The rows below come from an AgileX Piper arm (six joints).
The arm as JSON. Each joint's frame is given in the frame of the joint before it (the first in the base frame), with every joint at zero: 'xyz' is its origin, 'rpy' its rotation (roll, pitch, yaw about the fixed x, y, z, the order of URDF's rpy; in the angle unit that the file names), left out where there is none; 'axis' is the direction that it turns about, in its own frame. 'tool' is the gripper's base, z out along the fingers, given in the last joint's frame.
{
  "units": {
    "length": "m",
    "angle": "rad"
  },
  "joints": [
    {
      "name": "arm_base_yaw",
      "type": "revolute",
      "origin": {
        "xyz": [
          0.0,
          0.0,
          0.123
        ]
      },
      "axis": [
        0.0,
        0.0,
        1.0
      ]
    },
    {
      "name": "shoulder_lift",
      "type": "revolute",
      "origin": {
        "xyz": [
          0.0,
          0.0,
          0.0
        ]
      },
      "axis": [
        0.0,
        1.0,
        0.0
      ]
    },
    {
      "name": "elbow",
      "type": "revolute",
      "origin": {
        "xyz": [
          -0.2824,
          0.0,
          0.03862
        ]
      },
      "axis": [
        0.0,
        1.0,
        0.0
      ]
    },
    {
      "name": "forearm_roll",
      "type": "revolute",
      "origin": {
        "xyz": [
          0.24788,
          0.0,
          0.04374
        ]
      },
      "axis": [
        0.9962,
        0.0,
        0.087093
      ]
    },
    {
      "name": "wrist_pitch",
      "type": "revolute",
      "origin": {
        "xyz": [
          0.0,
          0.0,
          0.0
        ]
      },
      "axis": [
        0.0,
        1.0,
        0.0
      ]
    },
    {
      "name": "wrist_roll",
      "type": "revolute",
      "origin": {
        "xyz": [
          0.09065,
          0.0,
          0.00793
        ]
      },
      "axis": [
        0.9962,
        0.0,
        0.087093
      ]
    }
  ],
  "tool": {
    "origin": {
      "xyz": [
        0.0,
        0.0,
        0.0
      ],
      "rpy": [
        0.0,
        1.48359,
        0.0
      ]
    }
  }
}
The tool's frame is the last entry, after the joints.
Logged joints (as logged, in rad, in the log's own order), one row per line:
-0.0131, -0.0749, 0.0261, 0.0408, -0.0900, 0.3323
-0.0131, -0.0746, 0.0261, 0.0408, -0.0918, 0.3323
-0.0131, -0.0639, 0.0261, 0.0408, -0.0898, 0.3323
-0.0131, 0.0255, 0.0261, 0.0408, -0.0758, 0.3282
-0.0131, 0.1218, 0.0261, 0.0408, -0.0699, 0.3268
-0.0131, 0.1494, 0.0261, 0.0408, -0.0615, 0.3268
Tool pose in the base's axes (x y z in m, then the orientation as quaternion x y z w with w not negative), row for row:
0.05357, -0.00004, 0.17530, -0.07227, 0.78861, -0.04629, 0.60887
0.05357, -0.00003, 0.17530, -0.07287, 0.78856, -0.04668, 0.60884
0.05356, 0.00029, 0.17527, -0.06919, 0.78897, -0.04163, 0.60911
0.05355, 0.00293, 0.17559, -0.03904, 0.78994, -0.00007, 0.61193
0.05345, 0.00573, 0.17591, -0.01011, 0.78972, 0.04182, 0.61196
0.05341, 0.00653, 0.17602, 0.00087, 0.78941, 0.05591, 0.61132
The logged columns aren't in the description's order. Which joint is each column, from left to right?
Columns, left to right: shoulder_lift, forearm_roll, elbow, arm_base_yaw, wrist_roll, wrist_pitch.
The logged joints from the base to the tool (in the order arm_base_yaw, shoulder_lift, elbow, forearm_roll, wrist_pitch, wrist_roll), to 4 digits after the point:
0.0408, -0.0131, 0.0261, -0.0749, 0.3323, -0.0900
0.0408, -0.0131, 0.0261, -0.0746, 0.3323, -0.0918
0.0408, -0.0131, 0.0261, -0.0639, 0.3323, -0.0898
0.0408, -0.0131, 0.0261, 0.0255, 0.3282, -0.0758
0.0408, -0.0131, 0.0261, 0.1218, 0.3268, -0.0699
0.0408, -0.0131, 0.0261, 0.1494, 0.3268, -0.0615

